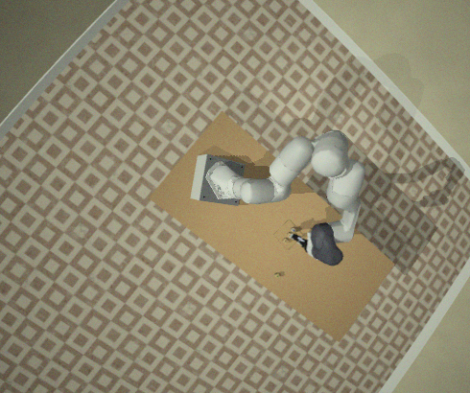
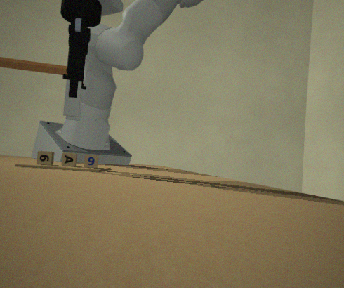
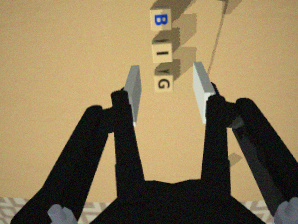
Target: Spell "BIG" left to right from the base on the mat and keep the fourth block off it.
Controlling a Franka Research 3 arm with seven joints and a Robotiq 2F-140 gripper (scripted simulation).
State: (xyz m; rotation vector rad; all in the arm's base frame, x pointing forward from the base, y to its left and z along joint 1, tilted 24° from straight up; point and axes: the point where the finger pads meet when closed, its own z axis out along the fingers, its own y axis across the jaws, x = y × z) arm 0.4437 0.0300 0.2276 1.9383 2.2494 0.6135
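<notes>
Now: hand 13 cm above the thin mat.
</notes>
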